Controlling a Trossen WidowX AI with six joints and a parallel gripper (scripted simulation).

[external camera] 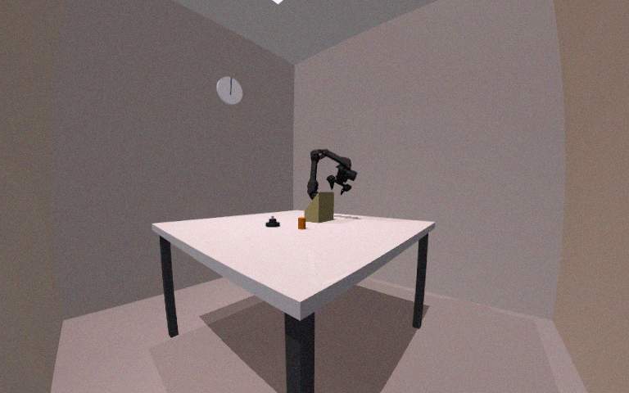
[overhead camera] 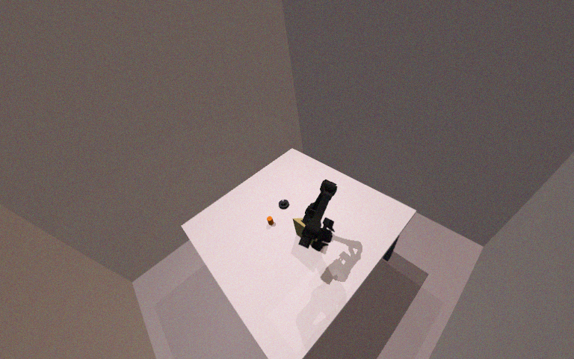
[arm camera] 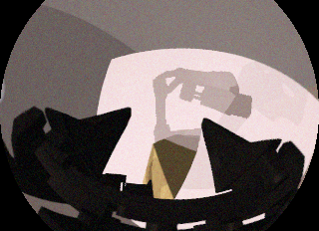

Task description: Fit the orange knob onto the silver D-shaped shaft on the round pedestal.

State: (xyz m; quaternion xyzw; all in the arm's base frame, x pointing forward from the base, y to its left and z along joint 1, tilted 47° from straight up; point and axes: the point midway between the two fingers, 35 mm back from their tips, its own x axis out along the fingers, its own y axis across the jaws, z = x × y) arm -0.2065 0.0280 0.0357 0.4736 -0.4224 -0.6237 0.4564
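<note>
Now: gripper tip 470 mm short of the orange knob, 180 mm to the right of it and 150 mm above it. Also, from my gripper tip: round pedestal (550 mm ahead, 160 mm below).
</note>
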